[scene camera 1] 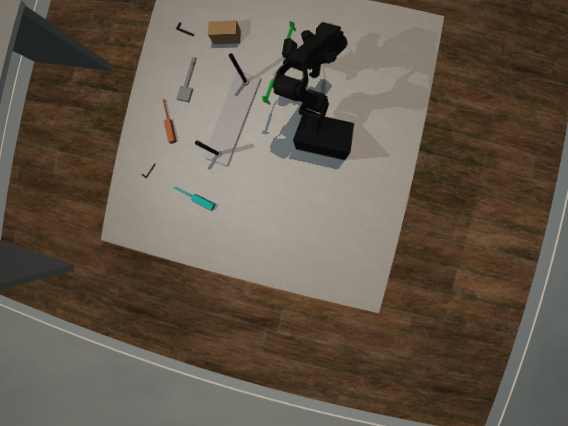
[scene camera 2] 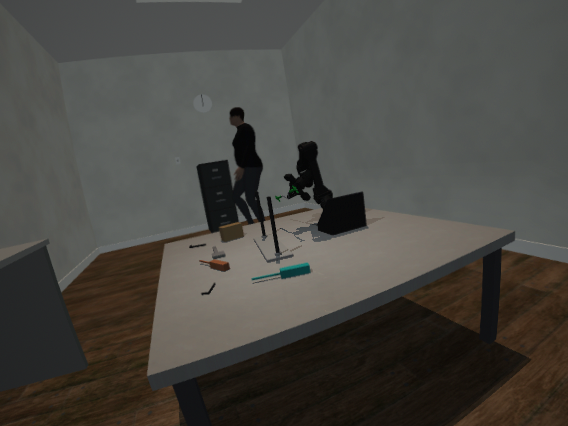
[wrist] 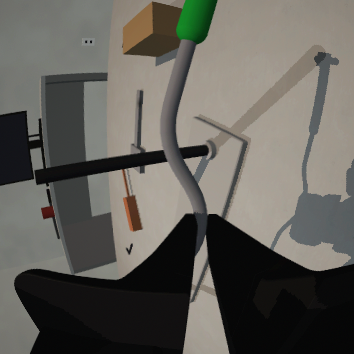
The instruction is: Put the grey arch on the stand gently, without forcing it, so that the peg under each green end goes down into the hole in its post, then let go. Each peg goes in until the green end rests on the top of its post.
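Frame: origin at the arm's base, x ahead, y left, z up, level; metres.
Where they show: gripper, fingertip midpoint: (scene camera 2: pixel 287 198) (wrist: pixel 199 222); arm's base at its link origin: (scene camera 1: pixel 309 130) (scene camera 2: pixel 330 207).
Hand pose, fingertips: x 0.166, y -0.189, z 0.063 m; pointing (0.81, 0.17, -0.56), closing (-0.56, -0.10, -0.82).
Note:
Things, the pixels of their top centre, and the offset from my fingertips. "spot": a spot on its surface instead. Level surfaces: height alone.
- grey arch at a spot on its surface: (wrist: pixel 172 120) spot: 0.012 m ahead, 0.044 m right, 0.014 m up
- green end at a spot on its surface: (scene camera 1: pixel 290 31) (scene camera 2: pixel 278 196) spot: 0.021 m ahead, 0.123 m right, 0.002 m up
- pale base at its surface level: 0.173 m down
- brown box at its top centre: (wrist: pixel 135 29) (scene camera 1: pixel 222 27) (scene camera 2: pixel 230 225) 0.331 m ahead, 0.116 m right, 0.105 m down
- grey tool at its top centre: (wrist: pixel 135 131) (scene camera 1: pixel 188 78) (scene camera 2: pixel 216 250) 0.425 m ahead, 0.114 m left, 0.172 m down
- orange screwdriver at its top centre: (wrist: pixel 123 197) (scene camera 2: pixel 211 260) (scene camera 1: pixel 166 119) 0.446 m ahead, 0.319 m left, 0.157 m down
- teal screwdriver at its top centre: (scene camera 2: pixel 280 269) (scene camera 1: pixel 192 197) 0.213 m ahead, 0.594 m left, 0.157 m down
The grey arch (wrist: pixel 172 120) has green ends; one green end (scene camera 1: pixel 268 92) (scene camera 2: pixel 294 190) (wrist: pixel 196 20) shows in all three views and the other green end (scene camera 1: pixel 290 31) (scene camera 2: pixel 278 198) shows in the scene views. My gripper (wrist: pixel 199 222) is shut on the arch's grey rod. It holds the arch in the air, on the robot's side of the stand and apart from it. The stand has a pale base (scene camera 1: pixel 235 115) (wrist: pixel 220 160) and two upright black posts; one post (scene camera 1: pixel 238 68) (wrist: pixel 120 162) crosses behind the rod in the wrist view, and the other post (scene camera 1: pixel 207 147) (scene camera 2: pixel 273 225) is nearer scene camera 2. The holes are too small to see.
A brown box (scene camera 1: pixel 223 32) (scene camera 2: pixel 231 231) (wrist: pixel 152 30) stands beyond one stand end. A grey tool (scene camera 1: pixel 186 82), an orange screwdriver (scene camera 1: pixel 169 130) (wrist: pixel 132 212), a teal screwdriver (scene camera 1: pixel 203 202) (scene camera 2: pixel 295 270) and two hex keys lie around the stand. A black block (scene camera 1: pixel 324 137) (scene camera 2: pixel 345 213) is at the arm's base.

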